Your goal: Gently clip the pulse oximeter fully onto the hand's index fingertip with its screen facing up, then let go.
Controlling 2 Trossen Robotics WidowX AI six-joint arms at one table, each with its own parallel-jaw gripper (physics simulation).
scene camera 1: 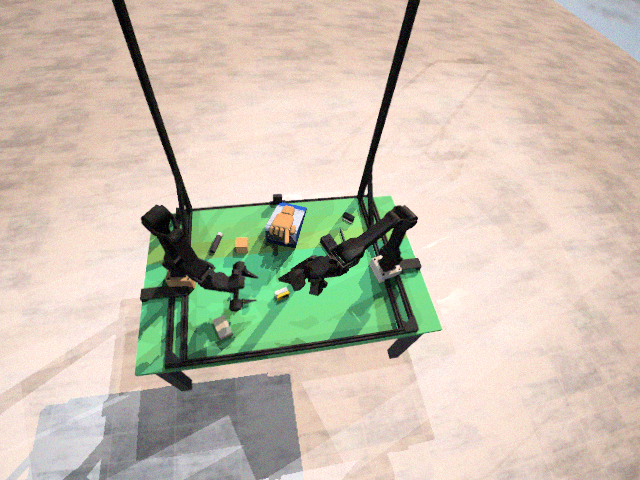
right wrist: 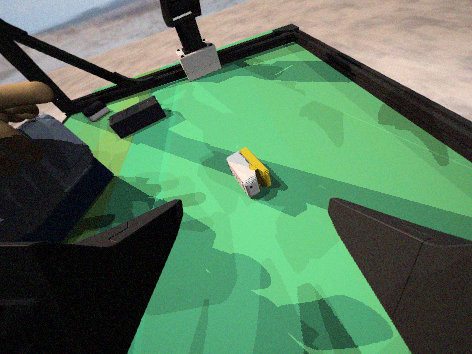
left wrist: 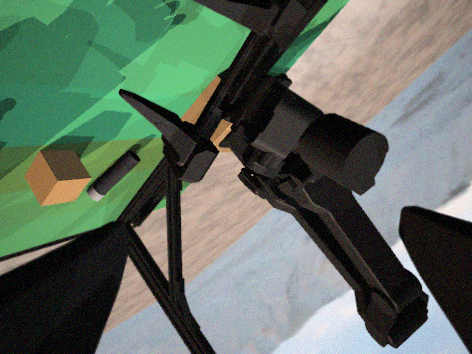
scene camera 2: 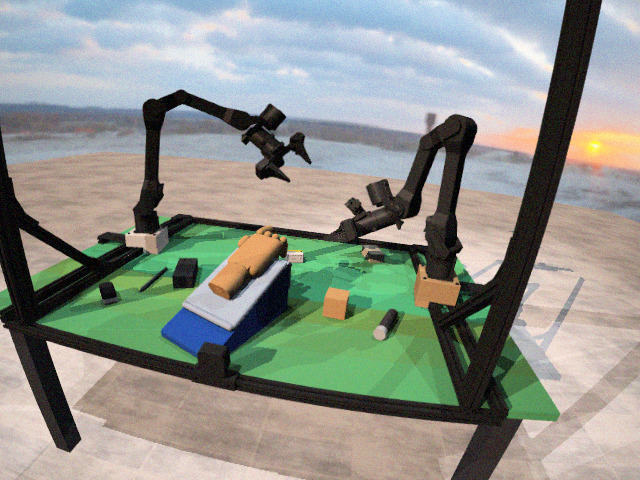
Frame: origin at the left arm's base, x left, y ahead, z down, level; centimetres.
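Where they show: left gripper, fingertip midpoint: [scene camera 1: 284, 274] [left wrist: 264, 227] [scene camera 2: 300, 172]; right gripper, fingertip midpoint: [scene camera 1: 257, 288] [right wrist: 255, 205] [left wrist: 145, 40] [scene camera 2: 327, 238]; left arm's base, link origin: [scene camera 1: 386, 264] [right wrist: 194, 48] [scene camera 2: 146, 230]; right arm's base, link origin: [scene camera 1: 179, 269] [scene camera 2: 439, 274].
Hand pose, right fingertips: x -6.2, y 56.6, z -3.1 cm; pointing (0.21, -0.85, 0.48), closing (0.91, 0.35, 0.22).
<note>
Each offset is from my right fingertips to the top centre of the thing. "pt": to the spot under its first point.
The white and yellow pulse oximeter @(dx +2.0, dy -9.5, dz +5.8 cm) [scene camera 1: 281, 293] [scene camera 2: 295, 256] [right wrist: 245, 171] lies on the green table, its two halves side by side; its screen cannot be made out. The tan hand [scene camera 1: 283, 223] [scene camera 2: 253, 258] rests palm down on a sloped support; its fingers partly show in the right wrist view. My right gripper [scene camera 1: 256, 289] [right wrist: 255, 205] is open and empty, low and tilted, with the oximeter a short way ahead of its fingertips. My left gripper [scene camera 2: 299, 171] [left wrist: 264, 227] is open and empty, high above the table; in scene camera 1 its tips are near the oximeter.
The blue wedge @(pt dx -39.2, dy -29.7, dz +6.0 cm) [scene camera 2: 191, 330] carries the hand on a pale pad. An orange cube @(dx -26.2, dy -0.2, dz +4.0 cm) [scene camera 1: 241, 244] [scene camera 2: 336, 303] [left wrist: 57, 177] and a dark cylinder @(dx -32.2, dy +10.4, dz +6.2 cm) [scene camera 2: 386, 324] [left wrist: 115, 175] lie beside it. A black box @(dx -13.0, dy -38.4, dz +5.5 cm) [scene camera 2: 185, 272] [right wrist: 137, 116], a pen @(dx -15.7, dy -46.4, dz +8.0 cm) [scene camera 2: 153, 279] and a grey-beige block @(dx +7.8, dy +17.0, dz +6.0 cm) [scene camera 1: 222, 328] also lie there.
</note>
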